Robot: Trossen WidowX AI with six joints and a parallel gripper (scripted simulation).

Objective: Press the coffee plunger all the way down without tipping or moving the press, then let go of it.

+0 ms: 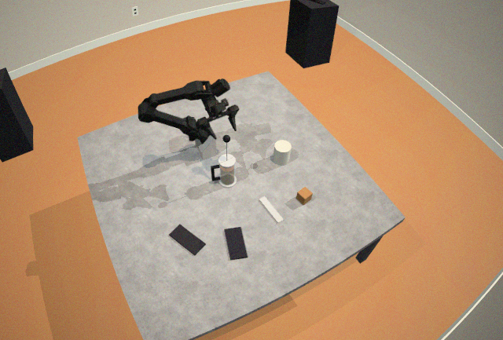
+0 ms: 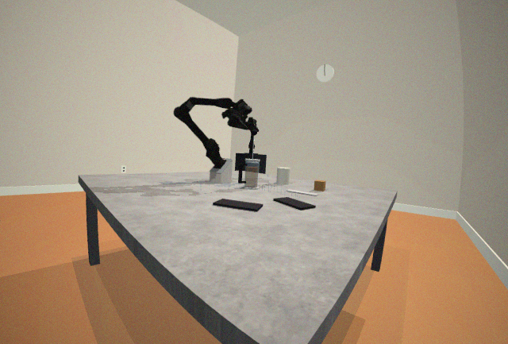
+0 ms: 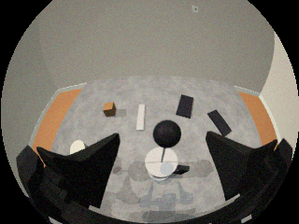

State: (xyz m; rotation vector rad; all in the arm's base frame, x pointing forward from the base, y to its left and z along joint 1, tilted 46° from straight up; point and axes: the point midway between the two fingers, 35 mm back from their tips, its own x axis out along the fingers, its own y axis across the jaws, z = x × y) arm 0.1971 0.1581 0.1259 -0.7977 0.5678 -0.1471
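My gripper tip is now 1 cm short of the coffee press, 2 cm to the left of it and 15 cm above it. The rest, counted from my gripper tip: orange cube: 26 cm ahead, 26 cm to the left, 26 cm below.
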